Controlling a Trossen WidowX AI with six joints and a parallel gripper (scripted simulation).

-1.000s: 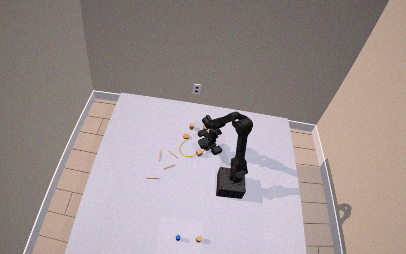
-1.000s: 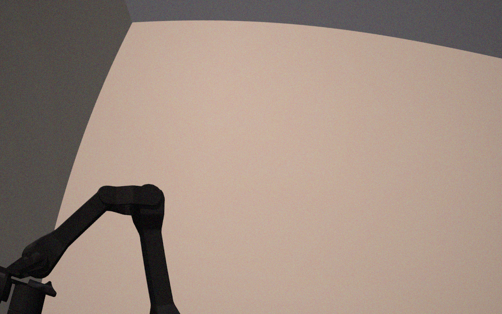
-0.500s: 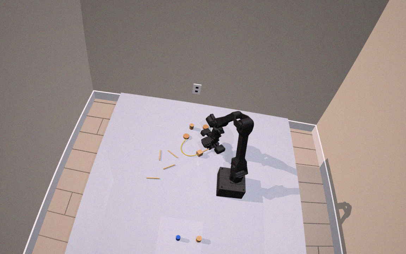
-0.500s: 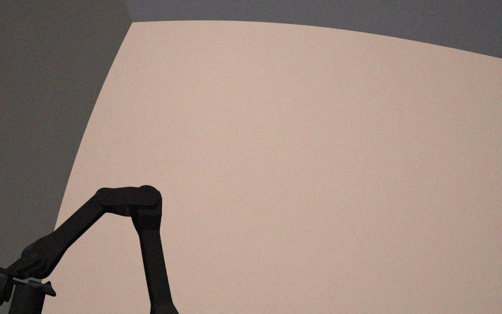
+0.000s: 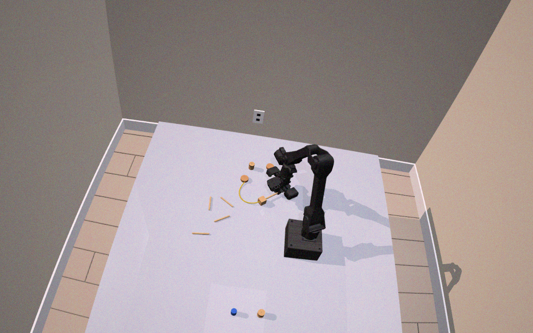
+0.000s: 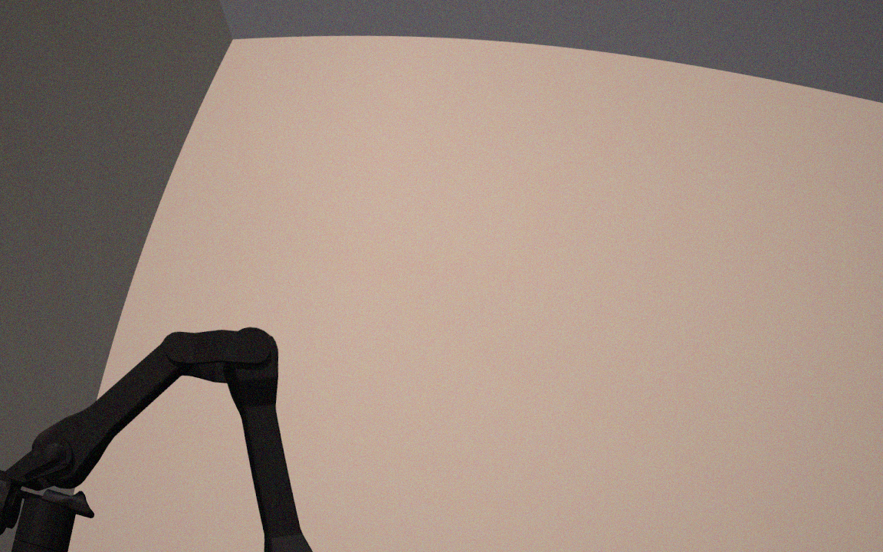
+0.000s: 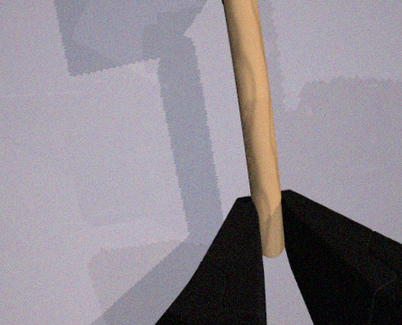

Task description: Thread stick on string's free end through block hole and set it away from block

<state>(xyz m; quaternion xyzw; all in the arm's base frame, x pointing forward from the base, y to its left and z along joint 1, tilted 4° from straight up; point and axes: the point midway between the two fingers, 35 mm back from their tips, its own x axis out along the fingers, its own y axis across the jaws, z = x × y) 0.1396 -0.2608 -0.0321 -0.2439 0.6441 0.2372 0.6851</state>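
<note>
My gripper tip is now 3 cm short of the thin wooden stick, 3 cm to the right of it and 1 cm below it. The rest, counted from my gripper tip: wooden block (7 cm ahead, 6 cm to the left, 1 cm above); blue peg (13 cm ahead, 63 cm to the left, 1 cm above); round wooden button (17 cm ahead, 6 cm to the right).
</note>
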